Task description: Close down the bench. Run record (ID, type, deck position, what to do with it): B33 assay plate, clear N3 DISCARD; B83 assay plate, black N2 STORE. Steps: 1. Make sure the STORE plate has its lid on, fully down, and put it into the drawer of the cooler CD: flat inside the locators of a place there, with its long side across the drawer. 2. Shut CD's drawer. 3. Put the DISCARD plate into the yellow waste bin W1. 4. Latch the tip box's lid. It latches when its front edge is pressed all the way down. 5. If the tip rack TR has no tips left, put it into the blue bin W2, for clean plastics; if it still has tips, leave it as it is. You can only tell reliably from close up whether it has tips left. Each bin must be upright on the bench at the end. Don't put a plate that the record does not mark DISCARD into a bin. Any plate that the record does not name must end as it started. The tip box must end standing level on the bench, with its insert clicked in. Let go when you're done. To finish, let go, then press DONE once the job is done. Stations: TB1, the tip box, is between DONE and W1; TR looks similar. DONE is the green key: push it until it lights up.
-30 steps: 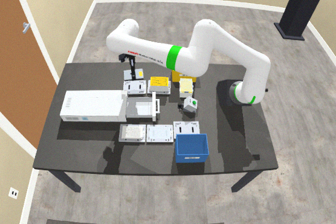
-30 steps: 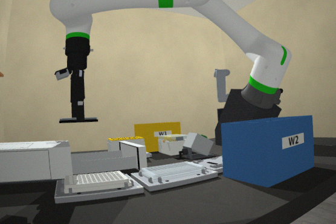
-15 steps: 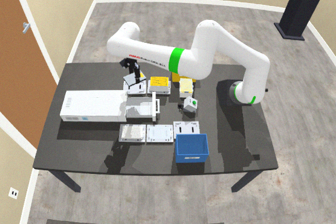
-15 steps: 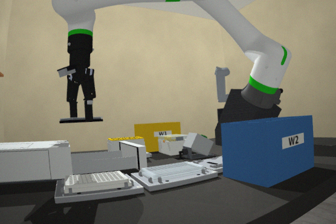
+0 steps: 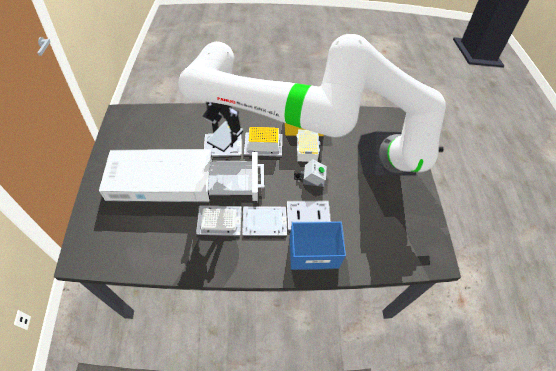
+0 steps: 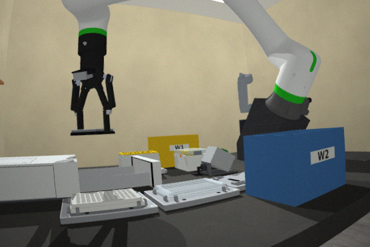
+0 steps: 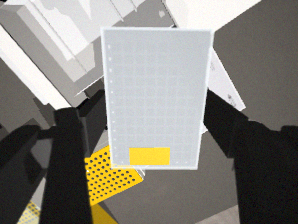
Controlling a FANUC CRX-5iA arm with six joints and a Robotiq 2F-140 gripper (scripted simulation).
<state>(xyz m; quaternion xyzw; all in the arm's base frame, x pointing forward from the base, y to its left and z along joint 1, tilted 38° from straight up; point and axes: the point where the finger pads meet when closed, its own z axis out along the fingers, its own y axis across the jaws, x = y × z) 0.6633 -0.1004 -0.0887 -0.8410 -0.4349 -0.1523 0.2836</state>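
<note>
The cooler drawer is 120 mm to the left of my hand and 130 mm below it. The rest, counted from my hand: white deck nest: 20 mm ahead, 70 mm to the right, 160 mm below; then translucent plate lid: 20 mm below; then black assay plate: 20 mm below.
</note>
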